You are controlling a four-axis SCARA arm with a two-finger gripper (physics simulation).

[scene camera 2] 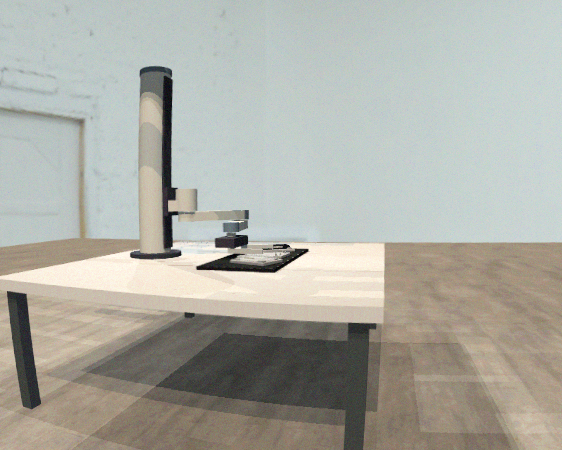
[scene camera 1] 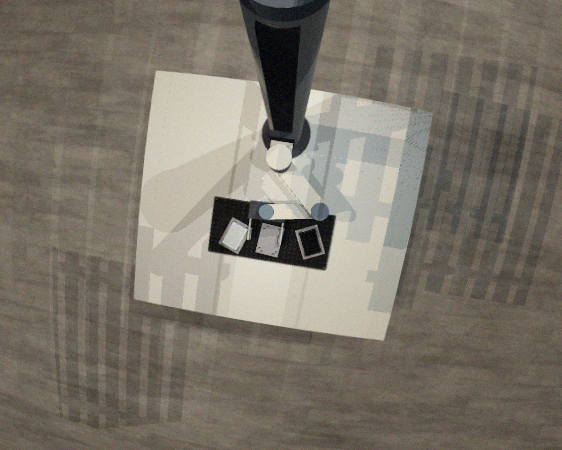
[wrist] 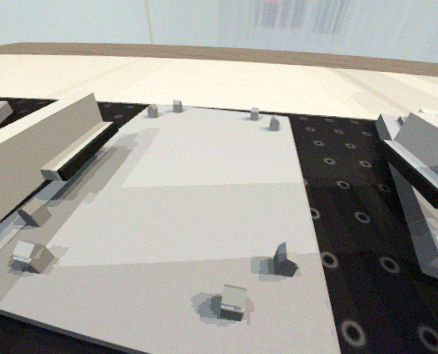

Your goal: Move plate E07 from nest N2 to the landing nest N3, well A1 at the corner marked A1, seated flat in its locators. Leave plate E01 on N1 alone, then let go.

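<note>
A flat grey nest (scene camera 1: 267,245) (wrist: 200,215) with small corner locators lies bare in the middle of the row. Towards the left in scene camera 1, a pale plate (scene camera 1: 237,234) sits on its nest; part of that nest and plate shows at the right edge of the wrist view. Towards the right in scene camera 1, a dark plate (scene camera 1: 310,242) sits inside a light grey border. Plate and nest names and the A1 mark are not readable. My gripper (scene camera 1: 265,230) (wrist: 246,119) is open and empty, its fingers apart above the bare nest, one towards each side.
A black perforated board (scene camera 1: 295,259) (scene camera 2: 210,266) (wrist: 350,240) carries the row of nests on a pale table (scene camera 1: 180,115) (scene camera 2: 325,297). The arm's column (scene camera 2: 151,165) stands behind the board, with the arm links (scene camera 2: 215,215) reaching over it. The pale plate's nest lies close beside one finger.
</note>
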